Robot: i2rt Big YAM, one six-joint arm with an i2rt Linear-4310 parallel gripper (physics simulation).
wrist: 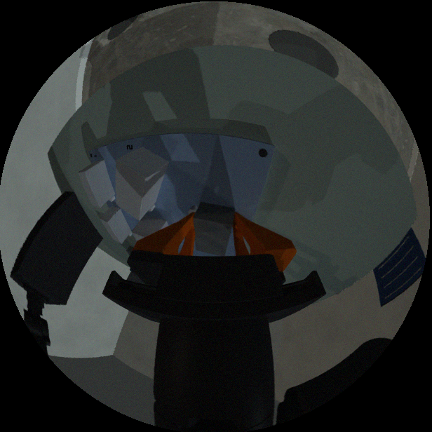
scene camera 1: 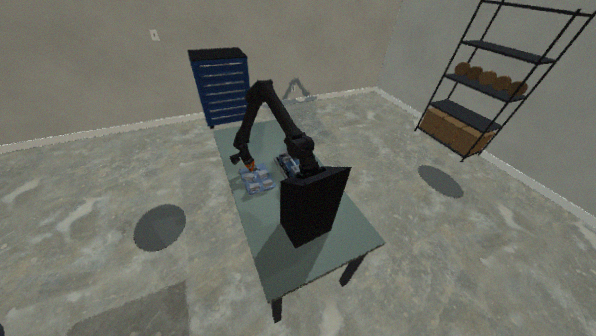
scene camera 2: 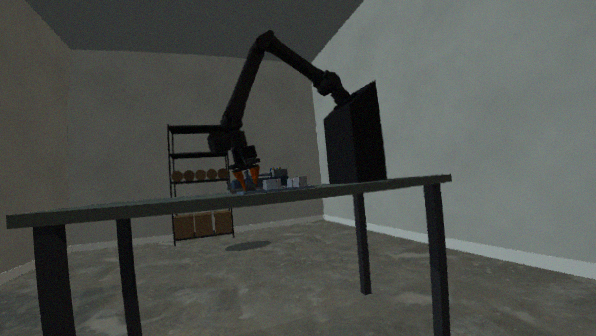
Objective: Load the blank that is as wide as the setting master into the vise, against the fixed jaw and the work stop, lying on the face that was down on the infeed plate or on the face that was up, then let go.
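Frame: origin at the arm's base, x ahead, y left, z up, level; centimetres.
Where they show: gripper, fingertip midpoint: (scene camera 1: 251, 169) (scene camera 2: 251, 188); arm's base, origin of the base link: (scene camera 1: 311, 174) (scene camera 2: 345, 102).
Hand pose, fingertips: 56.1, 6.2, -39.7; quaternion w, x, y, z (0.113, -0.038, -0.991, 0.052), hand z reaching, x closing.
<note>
Each offset is from my fingertips to the top centre of the thing, as dx, dy, dz. "pt": to the spot under its first point. Level surfaces: height alone.
My gripper (scene camera 1: 251, 167) (scene camera 2: 249, 186) (wrist: 213, 216) points down at the blue infeed plate (wrist: 250, 172), its orange fingers shut on a dark grey block (wrist: 213, 235). The block is low over the plate or on it; its underside is hidden. Light grey blocks stand on the plate beside it, among them a large one (wrist: 137, 182) and a narrower one (wrist: 97, 182). In the second scene view two pale blocks {-7.2, +4.6, +2.9} (scene camera 2: 271, 184) {-17.3, +5.8, +2.9} (scene camera 2: 297, 181) show right of the fingers. The vise assembly {pt -13.6, -23.3, +4.4} (scene camera 1: 288, 164) is beside the plate, small and dark; its jaws and stop cannot be made out. I cannot tell which piece is the setting master.
The green table {dz -1.7} (scene camera 1: 310, 260) (scene camera 2: 150, 204) carries the black arm pedestal (scene camera 1: 312, 207) (scene camera 2: 355, 140) near the vise. A blue drawer cabinet (scene camera 1: 222, 90) stands beyond the table's far end. A shelf rack (scene camera 2: 197, 155) with brown goods stands farther off.
</note>
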